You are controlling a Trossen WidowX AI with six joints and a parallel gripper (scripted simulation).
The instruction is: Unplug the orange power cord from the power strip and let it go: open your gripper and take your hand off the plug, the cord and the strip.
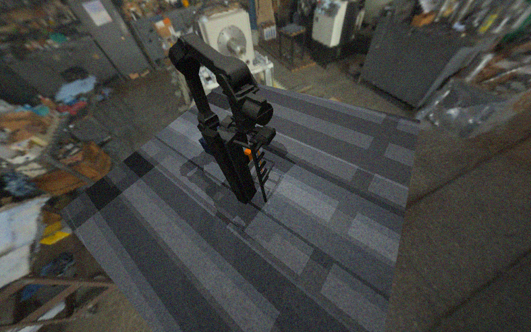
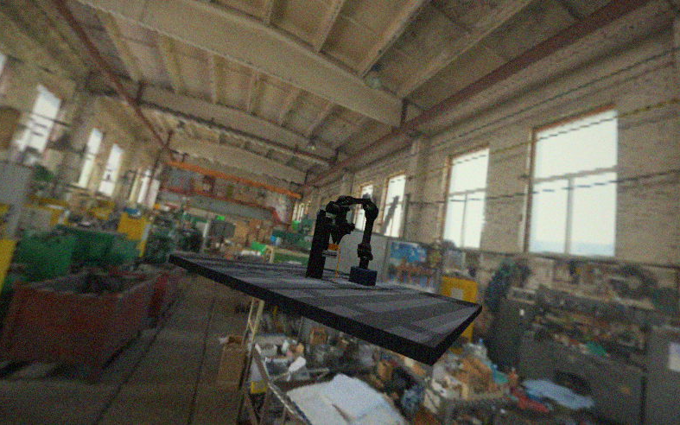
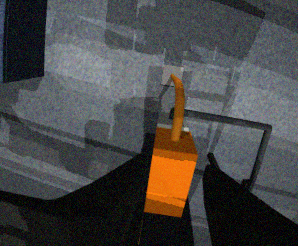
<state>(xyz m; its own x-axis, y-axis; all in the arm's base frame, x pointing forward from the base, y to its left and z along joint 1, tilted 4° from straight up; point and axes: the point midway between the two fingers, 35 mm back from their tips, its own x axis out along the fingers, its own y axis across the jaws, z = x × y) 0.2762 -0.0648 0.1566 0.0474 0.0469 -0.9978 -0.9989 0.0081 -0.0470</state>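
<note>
Now: gripper tip 30 mm to the left of the orange plug and 10 mm above it.
</note>
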